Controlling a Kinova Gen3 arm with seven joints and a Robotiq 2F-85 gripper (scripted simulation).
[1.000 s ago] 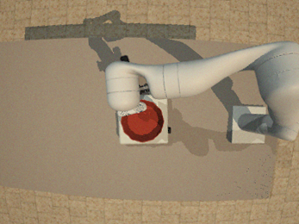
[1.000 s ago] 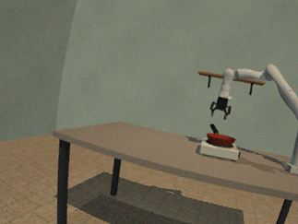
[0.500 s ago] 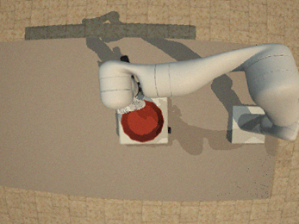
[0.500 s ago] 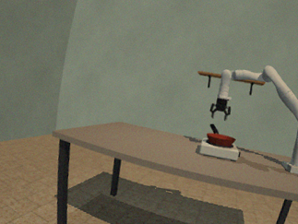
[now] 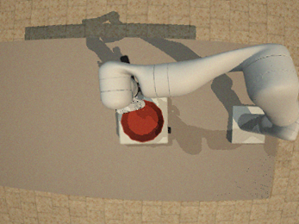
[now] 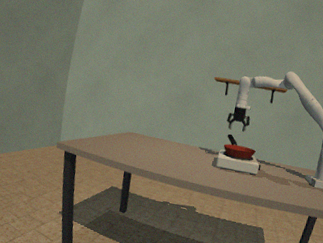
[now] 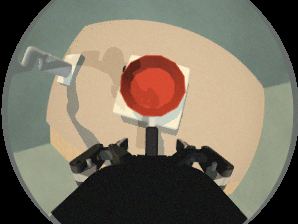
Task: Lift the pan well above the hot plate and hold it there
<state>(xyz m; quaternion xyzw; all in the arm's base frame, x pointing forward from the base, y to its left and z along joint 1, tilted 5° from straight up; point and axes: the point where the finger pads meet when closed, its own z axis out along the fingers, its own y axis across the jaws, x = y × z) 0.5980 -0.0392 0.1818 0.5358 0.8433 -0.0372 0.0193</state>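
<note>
Right now the pan is 11 cm below my hand, 7 cm to the left of it and 3 cm behind it. Round my hand: hot plate (18 cm below, 12 cm to the left, 8 cm behind).
</note>
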